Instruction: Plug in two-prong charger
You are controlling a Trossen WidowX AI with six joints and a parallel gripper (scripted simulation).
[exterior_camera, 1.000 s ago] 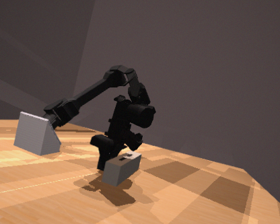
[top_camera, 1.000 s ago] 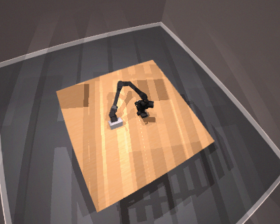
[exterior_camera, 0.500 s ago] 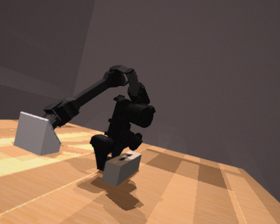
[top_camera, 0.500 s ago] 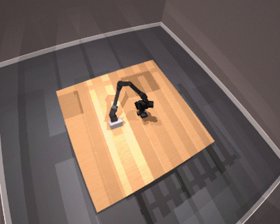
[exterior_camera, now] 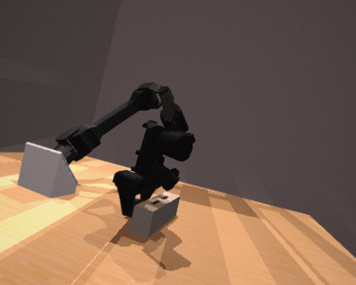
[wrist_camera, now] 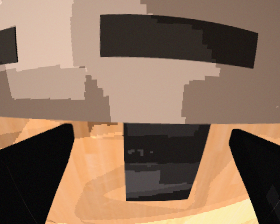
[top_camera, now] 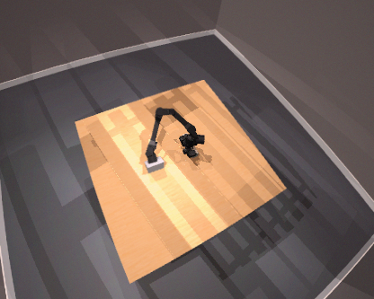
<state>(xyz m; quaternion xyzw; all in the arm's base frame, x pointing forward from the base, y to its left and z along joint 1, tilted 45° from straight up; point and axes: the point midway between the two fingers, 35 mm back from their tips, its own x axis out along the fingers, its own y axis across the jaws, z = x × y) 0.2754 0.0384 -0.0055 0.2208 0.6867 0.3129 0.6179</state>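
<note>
My gripper tip is now 20 mm short of the black two-prong charger and 10 mm below it.
</note>
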